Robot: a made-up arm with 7 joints.
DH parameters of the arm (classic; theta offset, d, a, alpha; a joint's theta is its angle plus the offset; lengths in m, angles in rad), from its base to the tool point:
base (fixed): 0 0.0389 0.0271 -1.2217
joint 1: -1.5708 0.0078 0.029 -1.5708
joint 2: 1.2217 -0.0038 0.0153 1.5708
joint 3: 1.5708 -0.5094 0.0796 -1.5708
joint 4: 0 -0.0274 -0.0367 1.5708
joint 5: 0 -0.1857 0.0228 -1.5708
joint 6: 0 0.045 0.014 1.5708
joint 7: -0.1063 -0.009 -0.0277 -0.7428
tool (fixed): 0.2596 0.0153 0 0
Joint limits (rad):
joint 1: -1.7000..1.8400
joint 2: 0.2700..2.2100
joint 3: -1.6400..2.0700
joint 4: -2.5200..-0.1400
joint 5: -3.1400..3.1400
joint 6: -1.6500..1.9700
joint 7: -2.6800..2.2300
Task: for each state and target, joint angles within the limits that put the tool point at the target. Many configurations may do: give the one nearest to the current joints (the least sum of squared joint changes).
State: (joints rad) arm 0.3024 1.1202 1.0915 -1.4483 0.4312 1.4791 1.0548
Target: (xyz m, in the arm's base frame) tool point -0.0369 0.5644 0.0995
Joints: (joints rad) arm 0.5238 1.1686 1.4715 -1.6619 0.4000 1.4980 1.0277
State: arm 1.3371 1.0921 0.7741 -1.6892 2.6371 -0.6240 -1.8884
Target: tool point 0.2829 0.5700 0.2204
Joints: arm 0.9974 1.8675 1.1274 -1.8238 2.5510 -0.5905 -1.9100
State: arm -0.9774 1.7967 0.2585 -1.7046 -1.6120 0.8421 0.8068
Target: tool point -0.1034 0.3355 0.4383
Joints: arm -1.3745 2.0866 0.5323 -1.8445 -1.5531 0.8341 0.7694
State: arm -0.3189 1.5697 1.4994 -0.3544 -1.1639 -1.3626 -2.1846
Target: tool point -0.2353 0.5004 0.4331
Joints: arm -0.9020 2.1969 1.7607 -0.1400 -1.0845 -1.2172 -1.7992
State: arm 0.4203 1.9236 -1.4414 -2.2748 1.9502 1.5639 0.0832
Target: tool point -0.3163 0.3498 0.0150
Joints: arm 1.0362 1.5834 -1.6400 -2.5200 2.0483 1.5350 0.1011
